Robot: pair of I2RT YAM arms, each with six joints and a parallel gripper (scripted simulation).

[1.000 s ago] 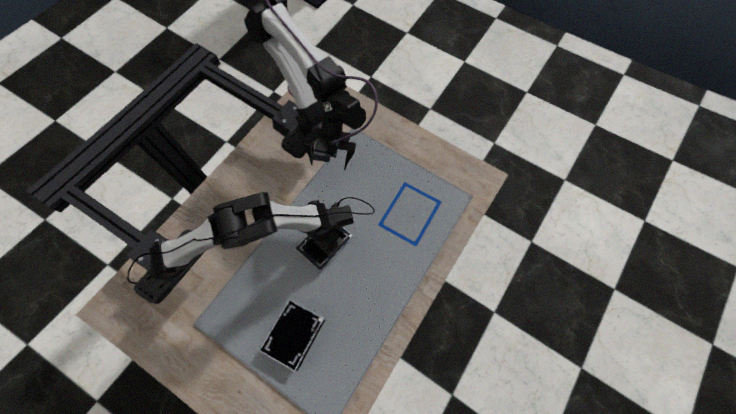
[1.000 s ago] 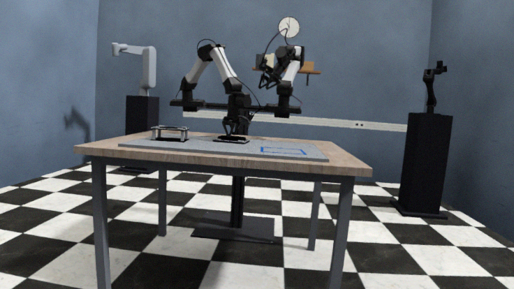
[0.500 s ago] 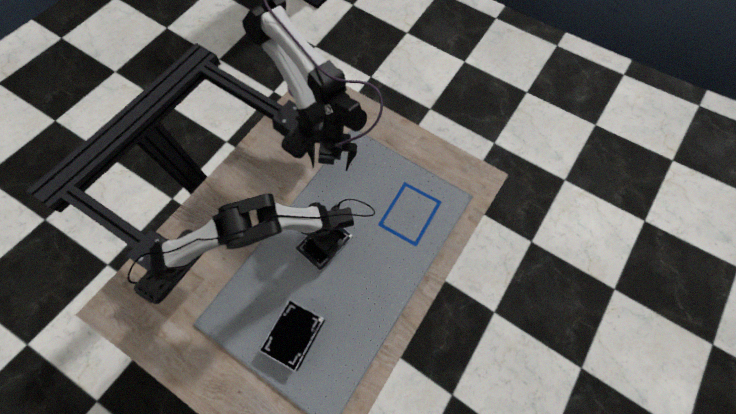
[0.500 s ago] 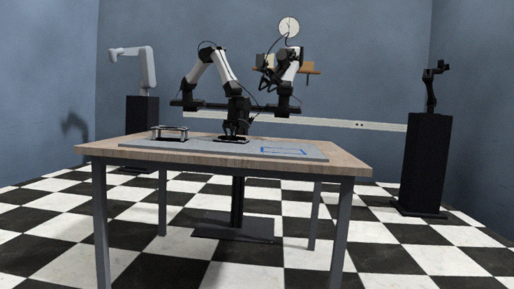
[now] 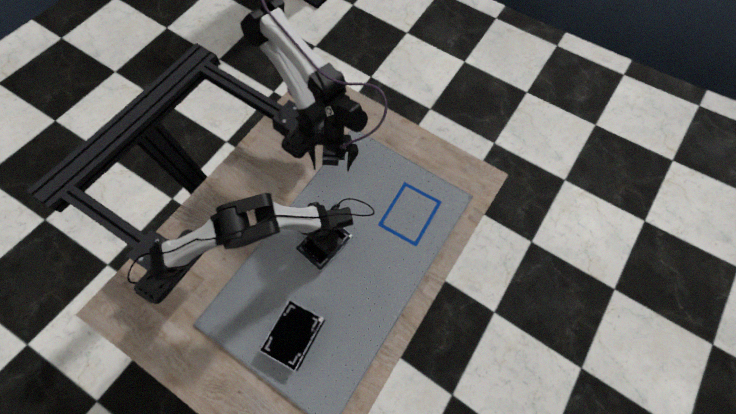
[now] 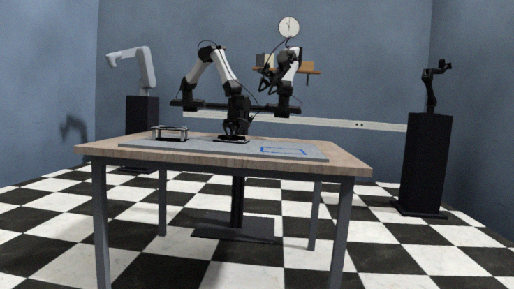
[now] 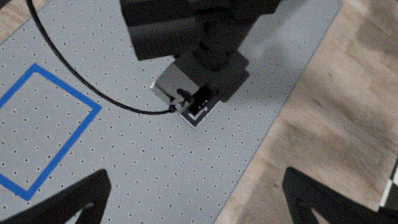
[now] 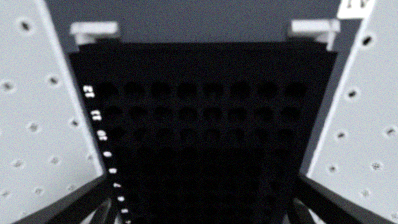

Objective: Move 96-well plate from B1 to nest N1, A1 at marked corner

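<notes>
My right hand is 190 mm to the left of the white A1 mark, 160 mm short of it and 30 mm below it. Round my right hand: 96-well plate (right at my right hand).
</notes>
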